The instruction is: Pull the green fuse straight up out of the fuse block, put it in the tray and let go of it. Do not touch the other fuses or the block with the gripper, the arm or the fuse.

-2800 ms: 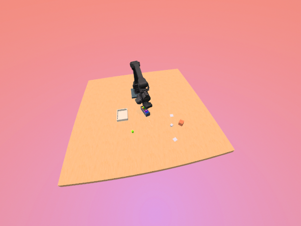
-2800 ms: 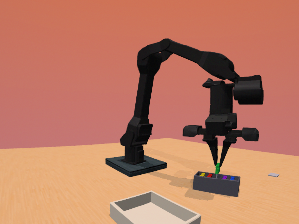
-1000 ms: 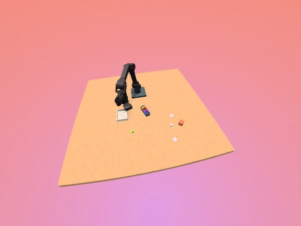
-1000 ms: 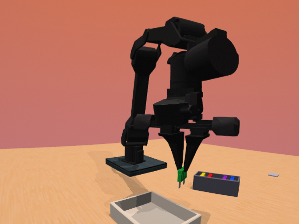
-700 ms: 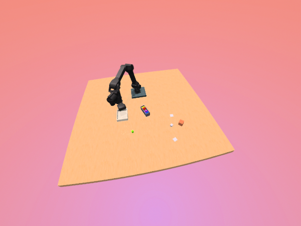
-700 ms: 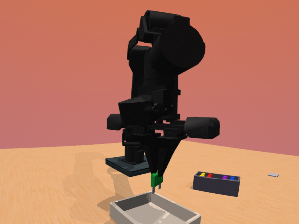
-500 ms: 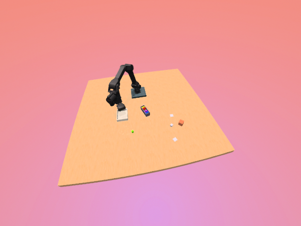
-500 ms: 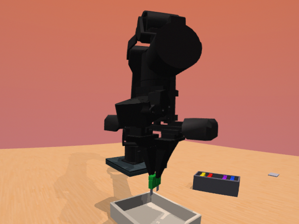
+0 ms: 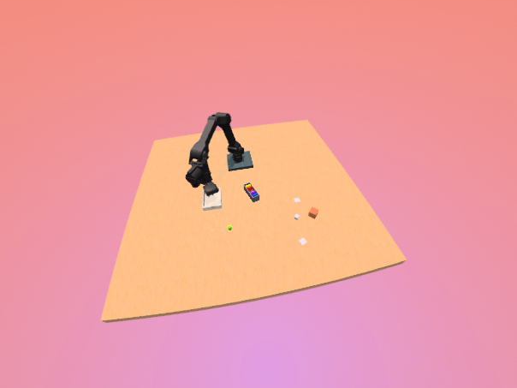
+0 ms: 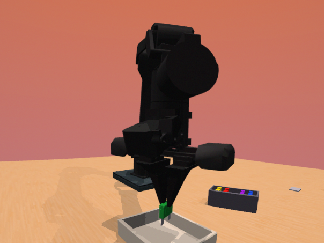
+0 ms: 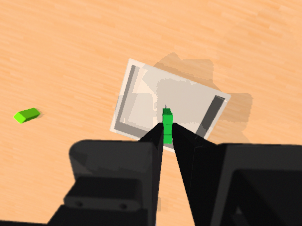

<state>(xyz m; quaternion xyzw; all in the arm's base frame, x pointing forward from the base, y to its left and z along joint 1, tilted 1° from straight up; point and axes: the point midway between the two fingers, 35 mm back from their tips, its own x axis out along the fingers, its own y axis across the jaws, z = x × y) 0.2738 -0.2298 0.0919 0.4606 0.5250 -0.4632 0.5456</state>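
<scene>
The green fuse lies 1 cm below my gripper tip. Also, from my gripper tip: cream tray (7 cm below); then yellow fuse (21 cm to the left, 5 cm below); then red fuse (21 cm to the left, 5 cm below, 2 cm ahead).
</scene>
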